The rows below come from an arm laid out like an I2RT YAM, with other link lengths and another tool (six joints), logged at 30 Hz.
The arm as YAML. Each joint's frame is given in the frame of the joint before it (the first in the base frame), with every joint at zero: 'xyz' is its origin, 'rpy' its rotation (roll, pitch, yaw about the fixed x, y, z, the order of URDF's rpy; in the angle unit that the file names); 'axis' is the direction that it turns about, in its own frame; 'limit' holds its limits. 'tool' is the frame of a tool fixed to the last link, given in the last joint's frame.
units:
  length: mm
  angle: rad
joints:
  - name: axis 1
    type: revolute
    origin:
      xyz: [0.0, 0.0, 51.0]
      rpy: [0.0, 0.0, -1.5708]
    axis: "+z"
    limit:
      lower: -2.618
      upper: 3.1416
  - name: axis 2
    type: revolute
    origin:
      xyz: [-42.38, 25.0, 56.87]
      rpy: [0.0, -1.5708, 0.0]
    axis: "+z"
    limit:
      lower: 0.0
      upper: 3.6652
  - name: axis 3
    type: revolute
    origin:
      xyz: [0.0, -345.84, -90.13]
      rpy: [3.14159, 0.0, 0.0]
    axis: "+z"
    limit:
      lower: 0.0
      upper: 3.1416
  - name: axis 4
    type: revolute
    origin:
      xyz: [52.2, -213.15, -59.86]
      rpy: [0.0, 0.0, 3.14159]
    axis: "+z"
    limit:
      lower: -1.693
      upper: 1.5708
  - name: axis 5
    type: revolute
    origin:
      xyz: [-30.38, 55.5, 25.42]
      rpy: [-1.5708, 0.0, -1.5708]
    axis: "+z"
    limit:
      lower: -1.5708
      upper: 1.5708
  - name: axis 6
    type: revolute
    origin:
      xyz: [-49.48, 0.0, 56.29]
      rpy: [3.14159, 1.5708, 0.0]
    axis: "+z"
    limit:
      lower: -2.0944
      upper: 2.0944
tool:
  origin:
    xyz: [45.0, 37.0, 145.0]
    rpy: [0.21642, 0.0, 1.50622]
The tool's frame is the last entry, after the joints.
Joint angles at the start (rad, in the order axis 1, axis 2, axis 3, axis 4, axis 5, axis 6): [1.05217, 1.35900, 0.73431, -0.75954, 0.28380, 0.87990]
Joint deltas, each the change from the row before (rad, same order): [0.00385, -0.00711, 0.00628, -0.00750, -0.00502, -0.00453]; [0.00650, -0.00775, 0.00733, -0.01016, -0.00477, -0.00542]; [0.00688, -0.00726, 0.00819, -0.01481, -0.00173, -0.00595]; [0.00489, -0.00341, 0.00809, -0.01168, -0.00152, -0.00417]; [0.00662, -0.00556, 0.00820, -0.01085, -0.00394, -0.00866]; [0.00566, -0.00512, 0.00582, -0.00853, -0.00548, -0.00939]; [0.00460, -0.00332, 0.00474, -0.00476, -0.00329, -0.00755]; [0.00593, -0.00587, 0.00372, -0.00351, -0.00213, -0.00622]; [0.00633, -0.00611, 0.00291, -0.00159, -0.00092, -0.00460]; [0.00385, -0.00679, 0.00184, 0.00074, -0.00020, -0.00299]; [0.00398, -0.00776, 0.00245, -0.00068, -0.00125, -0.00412]
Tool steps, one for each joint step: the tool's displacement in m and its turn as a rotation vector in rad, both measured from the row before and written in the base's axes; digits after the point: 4 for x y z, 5 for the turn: [-0.0009, 0.0015, 0.0018, 0.00606, 0.00129, 0.00907]; [-0.0013, 0.0017, 0.0021, 0.00480, 0.00152, 0.01254]; [-0.0013, 0.0008, 0.0025, -0.00057, 0.00097, 0.01284]; [-0.0007, 0.0010, 0.0020, -0.00080, 0.00124, 0.00913]; [-0.0011, 0.0019, 0.0021, 0.00158, 0.00166, 0.01558]; [-0.0013, 0.0017, 0.0014, 0.00163, 0.00316, 0.01564]; [-0.0007, 0.0017, 0.0012, 0.00201, 0.00091, 0.01241]; [-0.0007, 0.0017, 0.0015, 0.00438, -0.00132, 0.01226]; [-0.0006, 0.0017, 0.0015, 0.00556, -0.00289, 0.01087]; [-0.0002, 0.0012, 0.0015, 0.00750, -0.00427, 0.00672]; [-0.0004, 0.0012, 0.0017, 0.00773, -0.00352, 0.00815]
